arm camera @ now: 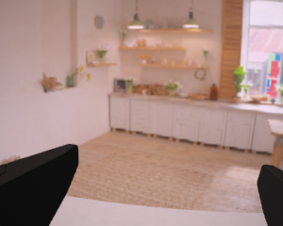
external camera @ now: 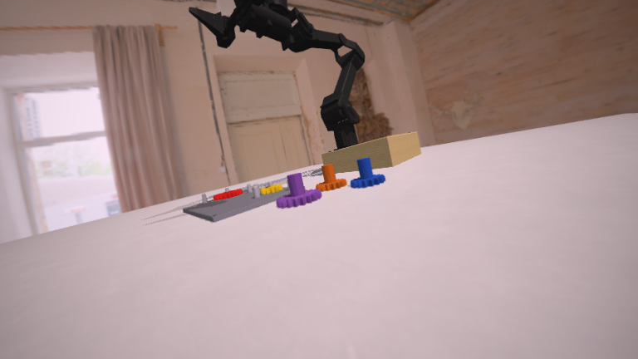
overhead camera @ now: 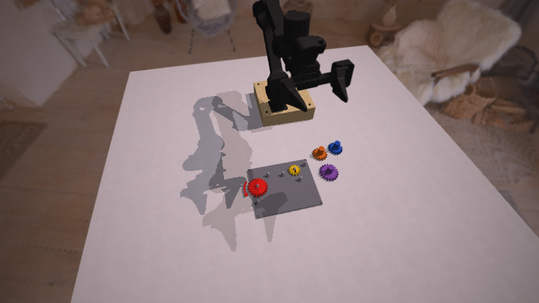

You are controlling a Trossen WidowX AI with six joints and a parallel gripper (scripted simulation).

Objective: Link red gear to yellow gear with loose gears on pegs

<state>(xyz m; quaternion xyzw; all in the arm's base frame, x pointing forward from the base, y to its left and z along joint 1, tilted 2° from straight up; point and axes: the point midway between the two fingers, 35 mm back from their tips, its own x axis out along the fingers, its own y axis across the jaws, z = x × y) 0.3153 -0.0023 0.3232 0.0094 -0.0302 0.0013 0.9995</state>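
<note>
My gripper tip is now 37 cm above the orange gear, 12 cm past it and 11 cm to the right of it. The rest, counted from my gripper tip: purple gear: 37 cm below, 11 cm to the left, 5 cm behind; then red gear: 37 cm below, 14 cm to the right, 5 cm behind; then yellow gear: 37 cm below, 8 cm behind.
</note>
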